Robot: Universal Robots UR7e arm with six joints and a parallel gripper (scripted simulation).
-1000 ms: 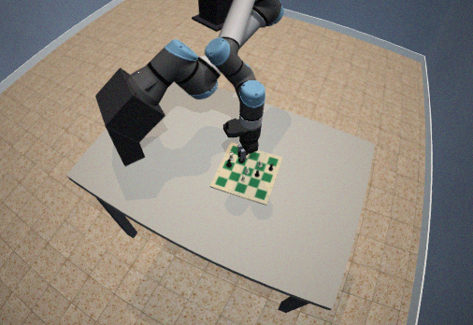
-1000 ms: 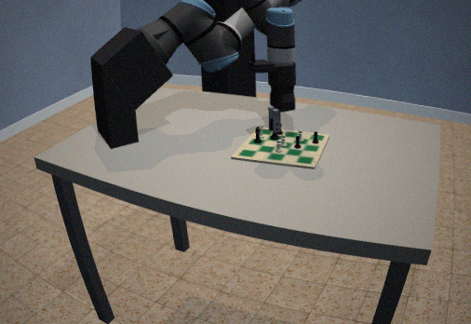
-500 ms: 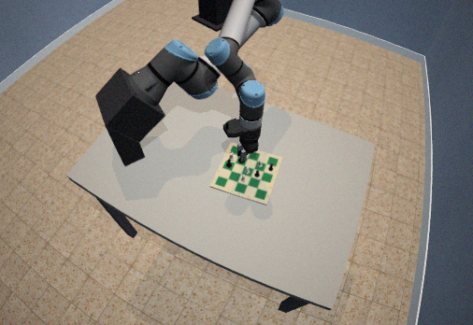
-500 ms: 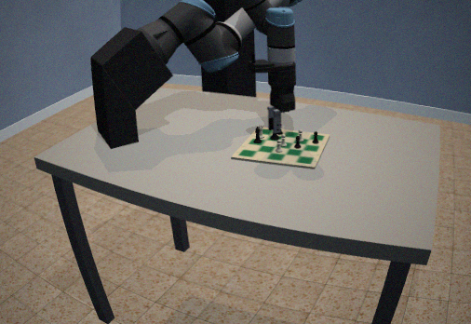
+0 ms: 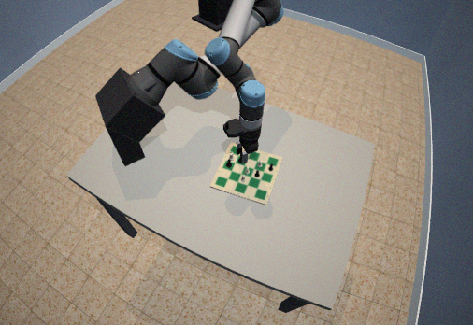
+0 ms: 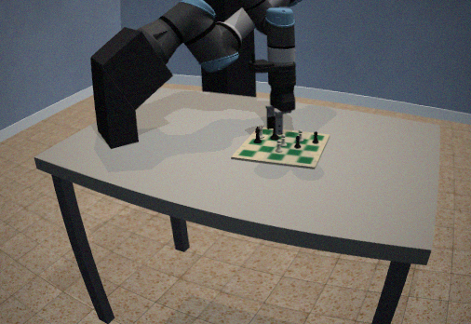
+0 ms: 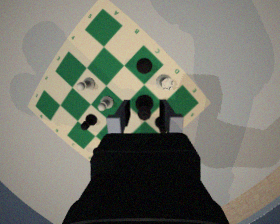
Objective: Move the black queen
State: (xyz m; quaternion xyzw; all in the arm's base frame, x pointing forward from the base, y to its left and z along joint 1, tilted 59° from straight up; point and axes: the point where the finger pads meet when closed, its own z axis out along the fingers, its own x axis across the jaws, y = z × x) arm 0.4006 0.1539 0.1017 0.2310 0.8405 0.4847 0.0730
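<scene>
Now: hand 1 cm above the black queen. Also, from my hand: green-and-cream chessboard: 5 cm ahead, 2 cm to the right, 4 cm below.
</scene>
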